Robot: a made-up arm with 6 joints.
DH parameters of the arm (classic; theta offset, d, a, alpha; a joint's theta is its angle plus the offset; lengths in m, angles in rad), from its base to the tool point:
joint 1: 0 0 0.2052 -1.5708
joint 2: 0 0.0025 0.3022 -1.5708
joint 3: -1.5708 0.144 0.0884 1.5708
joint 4: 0 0.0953 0.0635 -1.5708
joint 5: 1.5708 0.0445 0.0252 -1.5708
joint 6: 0 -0.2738 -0.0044 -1.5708
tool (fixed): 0 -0.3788 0 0
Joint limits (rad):
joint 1: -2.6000..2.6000
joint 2: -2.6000..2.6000
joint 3: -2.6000..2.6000
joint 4: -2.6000..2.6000
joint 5: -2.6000..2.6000
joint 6: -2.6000..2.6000
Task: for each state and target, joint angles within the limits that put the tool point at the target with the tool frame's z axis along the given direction. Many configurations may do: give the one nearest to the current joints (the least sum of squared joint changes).
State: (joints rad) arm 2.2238 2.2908 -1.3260 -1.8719 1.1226 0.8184
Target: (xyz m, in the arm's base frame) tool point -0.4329 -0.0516 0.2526 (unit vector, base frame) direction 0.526 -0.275 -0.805
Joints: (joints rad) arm 1.4370 2.6000 -0.5909 -1.7737 1.8087 0.8541
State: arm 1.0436 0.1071 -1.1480 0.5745 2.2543 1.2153
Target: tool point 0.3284 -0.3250 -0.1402 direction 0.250 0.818 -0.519
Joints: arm 0.1400 0.6360 -0.3411 0.2633 2.5410 1.6286
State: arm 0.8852 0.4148 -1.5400 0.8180 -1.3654 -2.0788
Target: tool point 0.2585 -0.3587 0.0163 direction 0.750 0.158 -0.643
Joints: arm 0.1384 0.0135 -1.6800 1.5409 -1.6225 -2.4858
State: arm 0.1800 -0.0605 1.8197 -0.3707 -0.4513 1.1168
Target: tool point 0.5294 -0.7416 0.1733 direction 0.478 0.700 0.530
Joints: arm -0.4004 -0.8504 2.1900 0.1119 -0.0950 1.3541
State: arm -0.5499 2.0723 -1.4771 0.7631 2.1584 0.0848
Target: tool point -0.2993 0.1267 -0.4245 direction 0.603 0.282 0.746
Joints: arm -0.3948 2.2343 -1.0660 1.1076 1.5950 0.5700
